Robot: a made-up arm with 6 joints.
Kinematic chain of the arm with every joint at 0, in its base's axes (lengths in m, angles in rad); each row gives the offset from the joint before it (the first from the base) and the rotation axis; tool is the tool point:
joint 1: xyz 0 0 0.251 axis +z
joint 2: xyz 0 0 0 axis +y
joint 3: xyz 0 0 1.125 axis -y
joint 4: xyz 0 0 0 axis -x
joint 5: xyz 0.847 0 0 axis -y
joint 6: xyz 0 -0.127 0 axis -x
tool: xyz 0 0 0
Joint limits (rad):
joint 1: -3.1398..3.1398
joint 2: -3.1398..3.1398
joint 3: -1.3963..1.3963
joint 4: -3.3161..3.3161
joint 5: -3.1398..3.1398
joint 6: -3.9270..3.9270
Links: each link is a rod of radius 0.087 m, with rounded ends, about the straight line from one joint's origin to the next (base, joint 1, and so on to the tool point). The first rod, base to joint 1, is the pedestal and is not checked.
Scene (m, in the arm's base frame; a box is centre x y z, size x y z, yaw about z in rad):
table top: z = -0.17
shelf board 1: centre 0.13 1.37 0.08 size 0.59 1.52 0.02 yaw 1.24
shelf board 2: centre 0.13 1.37 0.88 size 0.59 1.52 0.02 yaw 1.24
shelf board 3: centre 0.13 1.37 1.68 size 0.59 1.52 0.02 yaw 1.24
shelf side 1: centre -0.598 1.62 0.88 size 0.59 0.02 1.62 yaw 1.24
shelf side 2: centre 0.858 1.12 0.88 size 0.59 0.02 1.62 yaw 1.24
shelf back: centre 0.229 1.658 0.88 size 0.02 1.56 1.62 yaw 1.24
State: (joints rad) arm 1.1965 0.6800 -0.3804 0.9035 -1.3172 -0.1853
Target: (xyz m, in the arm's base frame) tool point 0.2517 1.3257 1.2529
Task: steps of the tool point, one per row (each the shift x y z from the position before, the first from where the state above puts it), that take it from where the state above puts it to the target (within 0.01 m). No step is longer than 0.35 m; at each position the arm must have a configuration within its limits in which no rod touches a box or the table.
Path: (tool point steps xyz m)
1: -0.0733 -0.2231 -0.0072
2: -0.0856 -0.2394 0.0071
3: -0.0668 0.1492 0.2182
4: -0.1122 0.0543 0.2852
5: -0.1192 -0.0757 0.3140
6: 0.0447 0.1989 0.0345
7: 0.0654 0.1908 -0.0004
8: 0.0838 0.1749 -0.0340

